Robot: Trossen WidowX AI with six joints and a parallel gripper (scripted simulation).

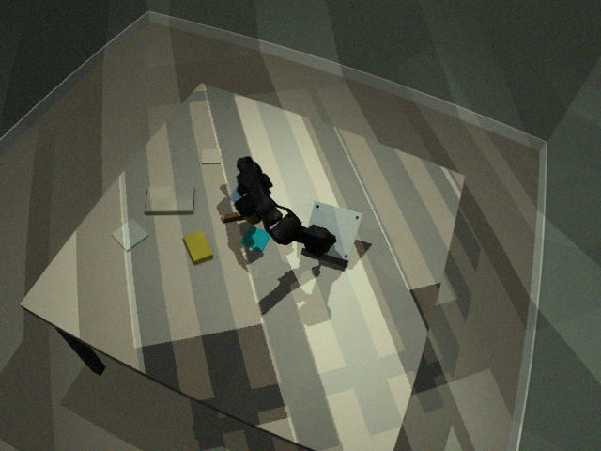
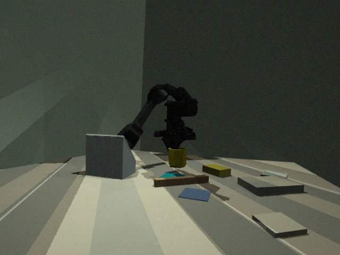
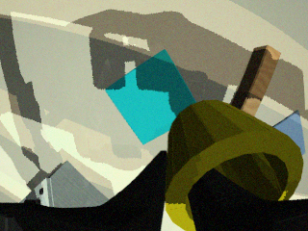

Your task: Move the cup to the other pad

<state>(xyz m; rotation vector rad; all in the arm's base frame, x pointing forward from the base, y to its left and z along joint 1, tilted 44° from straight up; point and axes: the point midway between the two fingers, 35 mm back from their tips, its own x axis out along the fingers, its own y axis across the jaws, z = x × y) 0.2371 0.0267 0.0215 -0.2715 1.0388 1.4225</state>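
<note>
Right now the teal pad is 10 cm below my gripper tip, 3 cm to the left of it and 1 cm behind it. Also, from my gripper tip: yellow cup: 2 cm ahead, 1 cm to the right; then brown block: 8 cm below, 6 cm ahead, 5 cm to the right.
</note>
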